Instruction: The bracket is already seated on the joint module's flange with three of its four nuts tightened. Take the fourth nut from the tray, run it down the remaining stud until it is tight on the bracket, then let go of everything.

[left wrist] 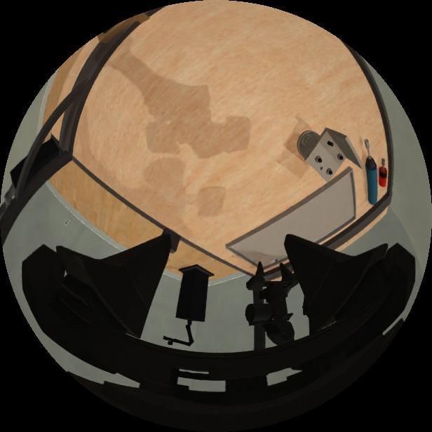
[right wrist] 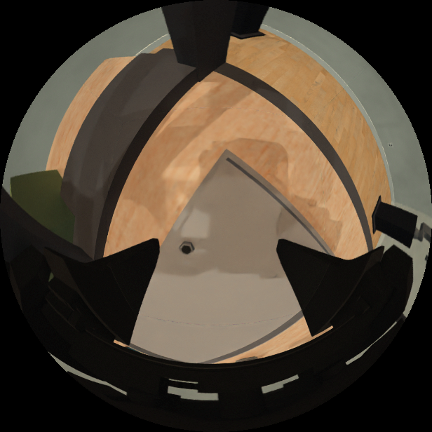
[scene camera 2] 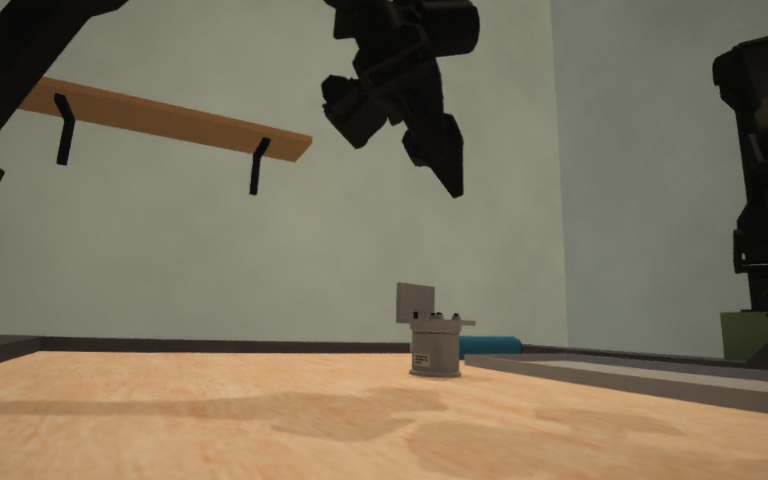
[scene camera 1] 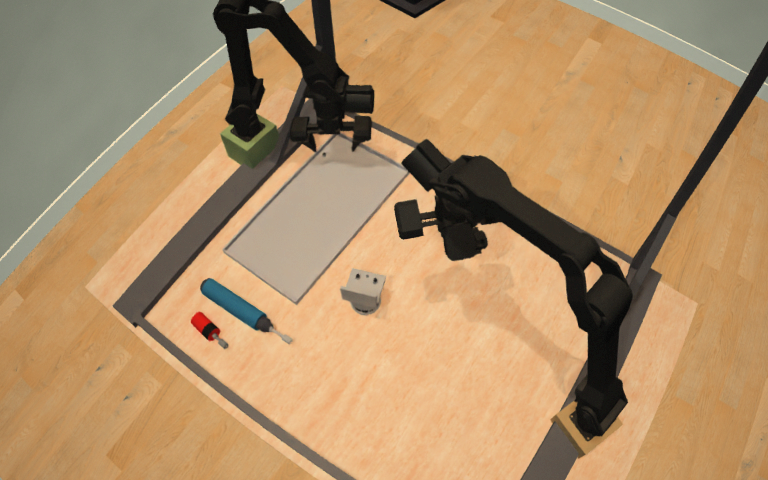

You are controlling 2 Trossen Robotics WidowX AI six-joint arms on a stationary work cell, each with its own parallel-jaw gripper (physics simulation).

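Frame: origin at the left arm's base, x ahead, y left, z up, level; millimetres.
Seen in the pictures: left gripper, between the fingertips: (scene camera 2: pixel 450 180); right gripper, between the fingertips: (scene camera 1: pixel 334 150); left arm's base, origin of its link: (scene camera 1: pixel 590 419); right arm's base, origin of its link: (scene camera 1: pixel 247 129).
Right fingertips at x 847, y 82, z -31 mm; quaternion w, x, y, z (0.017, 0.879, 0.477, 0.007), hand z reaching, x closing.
Offsets run from my right fingertips to a thing's top centre.
The dark nut {dx +8, dy +25, dz -5 mm} (scene camera 1: pixel 323 153) (right wrist: pixel 186 248) lies on the grey tray {dx -129, dy +113, dz +2 mm} (scene camera 1: pixel 305 226) (right wrist: pixel 225 300) near its far corner. My right gripper (scene camera 1: pixel 333 146) (right wrist: pixel 219 246) is open and empty above that corner; in the right wrist view the nut shows between its fingers, closer to the finger at the left. The bracket (scene camera 1: pixel 367 283) (scene camera 2: pixel 416 300) (left wrist: pixel 327 155) sits on the upright joint module {dx -379, dy +137, dz +60 mm} (scene camera 1: pixel 365 308) (scene camera 2: pixel 434 353) (left wrist: pixel 306 141), with dark nuts or studs on its plate. Which stud is bare is too small to tell. My left gripper (left wrist: pixel 229 240) is open and empty, high above the table.
A blue driver {dx -279, dy +367, dz +27 mm} (scene camera 1: pixel 235 304) (left wrist: pixel 371 182) and a shorter red one {dx -282, dy +452, dz +20 mm} (scene camera 1: pixel 205 326) (left wrist: pixel 383 175) lie at the lower left of scene camera 1, beside the tray. Dark frame rails (scene camera 1: pixel 226 200) border the table. A green block {dx +120, dy +167, dz +74 mm} (scene camera 1: pixel 252 144) is under the right arm's base.
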